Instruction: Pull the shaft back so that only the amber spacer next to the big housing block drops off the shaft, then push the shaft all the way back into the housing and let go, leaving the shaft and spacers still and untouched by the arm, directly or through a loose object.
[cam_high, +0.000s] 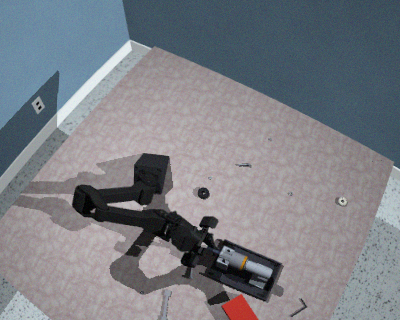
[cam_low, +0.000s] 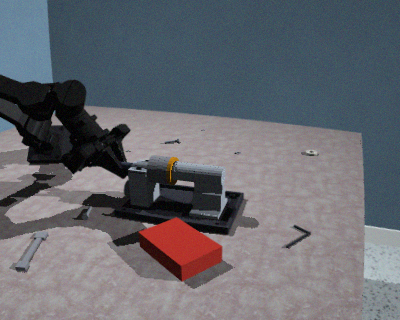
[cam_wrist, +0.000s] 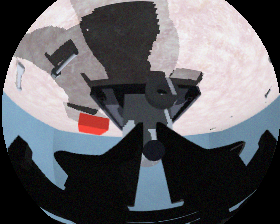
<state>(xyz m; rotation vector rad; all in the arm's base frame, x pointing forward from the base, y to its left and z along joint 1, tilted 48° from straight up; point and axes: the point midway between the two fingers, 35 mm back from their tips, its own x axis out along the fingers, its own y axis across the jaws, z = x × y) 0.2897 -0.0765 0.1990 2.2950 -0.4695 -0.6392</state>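
The dark shaft is 90 mm ahead of my hand and 10 mm to the right of it. The rest, counted from my hand: black disc 90 mm behind, 230 mm to the left, 80 mm below; grey spacer 110 mm ahead, 20 mm to the right; amber spacer 130 mm ahead, 20 mm to the right.
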